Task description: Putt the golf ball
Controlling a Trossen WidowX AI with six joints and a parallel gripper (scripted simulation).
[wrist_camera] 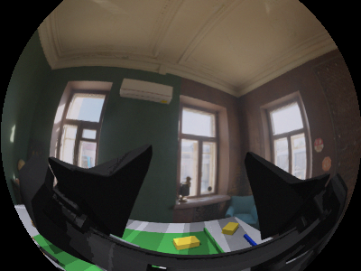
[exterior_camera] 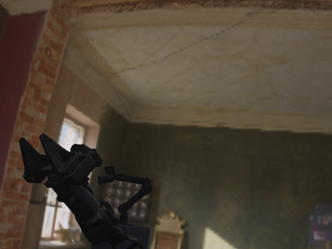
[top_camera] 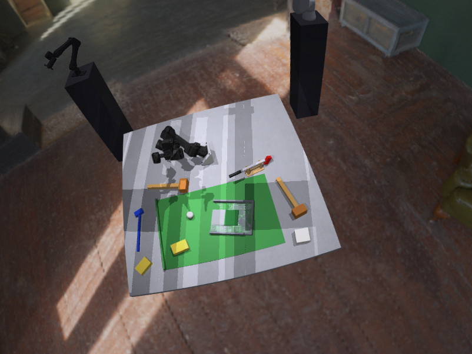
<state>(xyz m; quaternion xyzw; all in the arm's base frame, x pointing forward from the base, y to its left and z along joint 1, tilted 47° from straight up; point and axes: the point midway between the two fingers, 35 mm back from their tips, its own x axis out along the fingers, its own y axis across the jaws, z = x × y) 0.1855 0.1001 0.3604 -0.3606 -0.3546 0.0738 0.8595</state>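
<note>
Now: the red putter 5 cm behind my gripper tip, 47 cm to the left of it and 33 cm below it. Round my gripper tip: small wooden fence 5 cm behind, 49 cm to the left, 35 cm below; white golf ball 17 cm ahead, 4 cm to the left, 36 cm below; blue putter 19 cm ahead, 33 cm to the right, 37 cm below.
</note>
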